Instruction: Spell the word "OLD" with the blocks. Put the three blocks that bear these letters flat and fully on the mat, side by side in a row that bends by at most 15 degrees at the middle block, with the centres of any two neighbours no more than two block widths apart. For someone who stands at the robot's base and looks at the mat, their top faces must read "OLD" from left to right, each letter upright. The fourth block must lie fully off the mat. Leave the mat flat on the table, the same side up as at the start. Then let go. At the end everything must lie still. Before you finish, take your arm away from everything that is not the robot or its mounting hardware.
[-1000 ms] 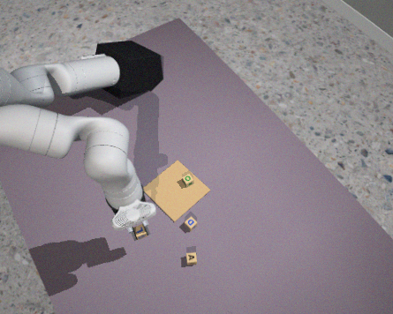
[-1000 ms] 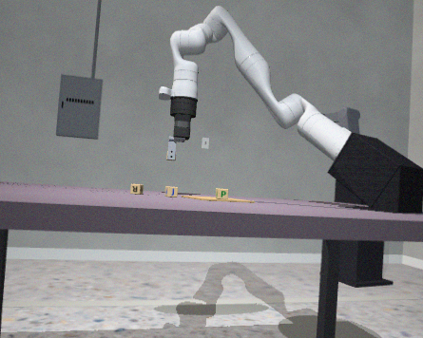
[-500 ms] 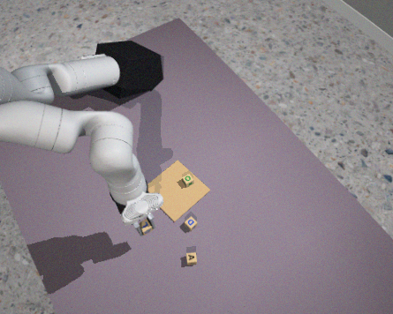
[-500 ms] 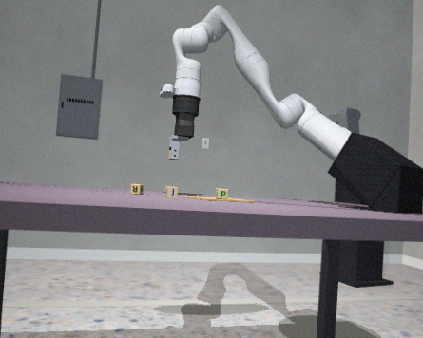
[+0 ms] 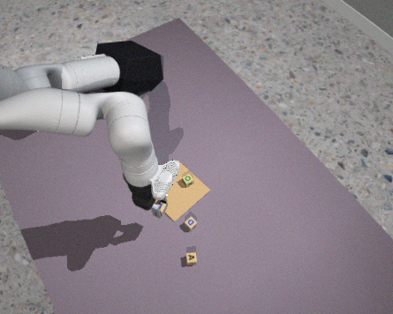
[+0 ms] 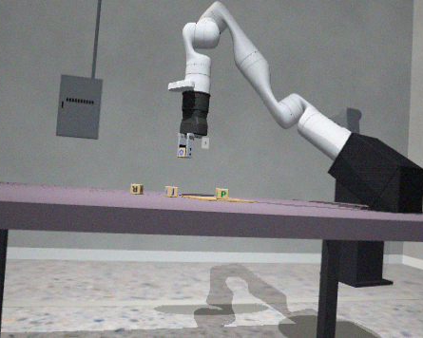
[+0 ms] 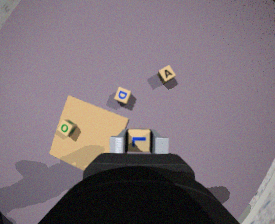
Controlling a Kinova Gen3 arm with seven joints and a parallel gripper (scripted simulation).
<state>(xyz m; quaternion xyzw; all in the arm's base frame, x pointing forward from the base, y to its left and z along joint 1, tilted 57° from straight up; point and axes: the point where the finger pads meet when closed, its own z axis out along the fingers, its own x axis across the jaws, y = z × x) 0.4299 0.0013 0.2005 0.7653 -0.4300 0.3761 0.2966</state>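
My hand is 60 mm past the tan mat, 100 mm to the right of it and 120 mm above it. From my hand the other things lie so: L block 10 mm below; then O block 50 mm behind, 140 mm to the left, 110 mm below; then D block 50 mm ahead, 50 mm to the left, 110 mm below.
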